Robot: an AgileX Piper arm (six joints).
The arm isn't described. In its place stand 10 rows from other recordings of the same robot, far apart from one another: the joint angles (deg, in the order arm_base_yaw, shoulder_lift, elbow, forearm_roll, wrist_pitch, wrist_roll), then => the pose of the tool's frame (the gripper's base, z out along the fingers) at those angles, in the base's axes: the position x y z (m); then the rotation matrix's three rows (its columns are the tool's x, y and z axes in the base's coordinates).
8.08, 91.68, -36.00, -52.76, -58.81, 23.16 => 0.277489 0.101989 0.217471; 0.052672 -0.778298 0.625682; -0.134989 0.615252 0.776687; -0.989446 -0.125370 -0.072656
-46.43, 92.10, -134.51, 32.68, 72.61, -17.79 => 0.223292 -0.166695 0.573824; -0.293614 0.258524 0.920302; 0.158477 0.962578 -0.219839; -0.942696 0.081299 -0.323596
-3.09, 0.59, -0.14, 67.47, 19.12, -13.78 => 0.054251 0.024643 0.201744; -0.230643 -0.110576 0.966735; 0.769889 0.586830 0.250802; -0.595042 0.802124 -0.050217
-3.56, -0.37, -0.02, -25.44, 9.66, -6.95 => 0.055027 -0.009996 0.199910; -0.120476 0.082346 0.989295; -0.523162 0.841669 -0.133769; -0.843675 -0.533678 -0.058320
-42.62, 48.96, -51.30, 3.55, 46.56, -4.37 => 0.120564 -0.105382 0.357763; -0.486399 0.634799 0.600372; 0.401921 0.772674 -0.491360; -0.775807 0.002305 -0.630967
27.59, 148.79, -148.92, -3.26, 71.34, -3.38 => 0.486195 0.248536 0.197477; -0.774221 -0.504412 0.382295; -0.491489 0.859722 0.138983; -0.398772 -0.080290 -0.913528
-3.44, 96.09, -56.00, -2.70, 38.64, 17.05 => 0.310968 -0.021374 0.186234; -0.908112 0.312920 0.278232; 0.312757 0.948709 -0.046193; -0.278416 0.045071 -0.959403
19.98, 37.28, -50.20, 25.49, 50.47, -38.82 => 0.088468 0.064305 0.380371; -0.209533 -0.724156 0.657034; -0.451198 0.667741 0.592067; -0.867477 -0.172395 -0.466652
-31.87, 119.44, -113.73, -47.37, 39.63, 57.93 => 0.396157 -0.296583 0.328635; -0.152940 0.902919 0.401679; 0.416598 0.427486 -0.802310; -0.896134 0.044633 -0.441534
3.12, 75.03, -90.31, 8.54, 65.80, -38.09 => 0.254338 0.026208 0.449243; -0.499695 -0.525348 0.688705; -0.590221 0.788444 0.173191; -0.633991 -0.319945 -0.704053
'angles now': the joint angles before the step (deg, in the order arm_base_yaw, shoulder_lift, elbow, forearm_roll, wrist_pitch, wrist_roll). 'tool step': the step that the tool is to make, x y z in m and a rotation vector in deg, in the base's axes. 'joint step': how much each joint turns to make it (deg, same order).
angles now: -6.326 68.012 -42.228 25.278 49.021 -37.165
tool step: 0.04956 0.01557 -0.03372 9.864 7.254 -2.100
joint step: 2.389 15.176 -4.487 11.407 -2.175 -1.792
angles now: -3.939 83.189 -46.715 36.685 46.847 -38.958
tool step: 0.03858 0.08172 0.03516 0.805 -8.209 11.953
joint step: 16.392 5.819 -13.795 -0.656 -2.476 4.089
